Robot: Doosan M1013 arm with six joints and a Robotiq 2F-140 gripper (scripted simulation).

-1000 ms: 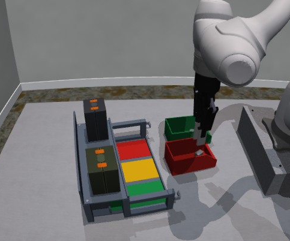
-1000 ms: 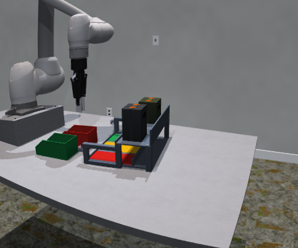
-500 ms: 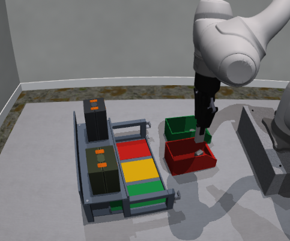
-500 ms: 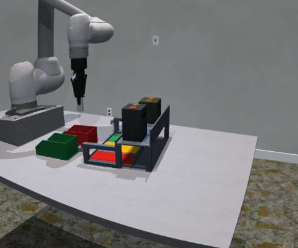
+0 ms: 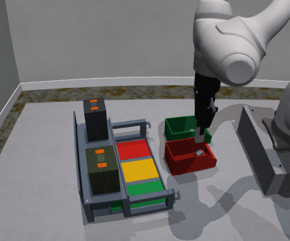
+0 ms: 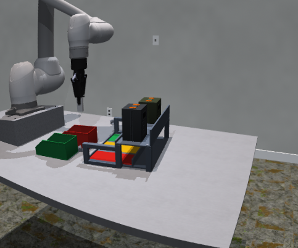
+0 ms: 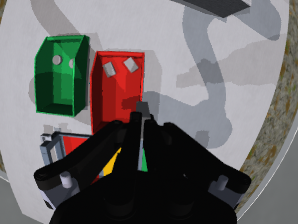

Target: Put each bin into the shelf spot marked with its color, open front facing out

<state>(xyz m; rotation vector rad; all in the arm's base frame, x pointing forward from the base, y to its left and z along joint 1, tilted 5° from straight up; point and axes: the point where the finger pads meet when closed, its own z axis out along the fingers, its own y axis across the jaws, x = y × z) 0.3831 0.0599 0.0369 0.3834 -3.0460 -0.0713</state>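
Right now the green bin is 190 mm to the right of my hand and 140 mm below it. Round my hand: red bin 140 mm below, 50 mm to the right, 10 mm ahead.
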